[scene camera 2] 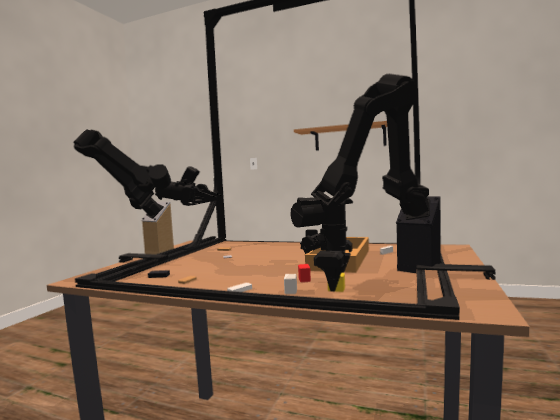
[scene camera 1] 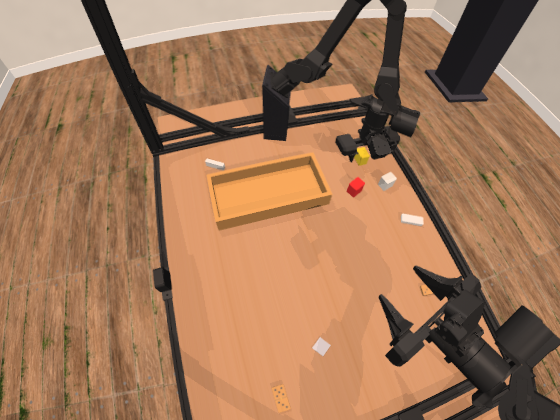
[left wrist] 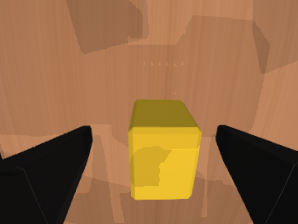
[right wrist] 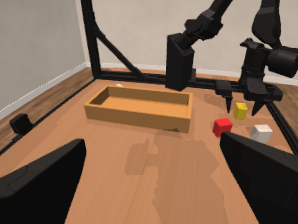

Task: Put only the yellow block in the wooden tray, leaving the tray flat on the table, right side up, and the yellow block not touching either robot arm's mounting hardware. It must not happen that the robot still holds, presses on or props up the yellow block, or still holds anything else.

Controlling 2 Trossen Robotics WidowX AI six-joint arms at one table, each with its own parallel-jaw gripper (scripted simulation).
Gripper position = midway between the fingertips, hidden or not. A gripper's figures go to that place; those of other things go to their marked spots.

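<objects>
My left gripper [scene camera 1: 361,158] is 92 cm from the lens; my right gripper [scene camera 1: 397,280] is 51 cm from the lens. My right gripper is nearer to the lens than my left gripper.
</objects>
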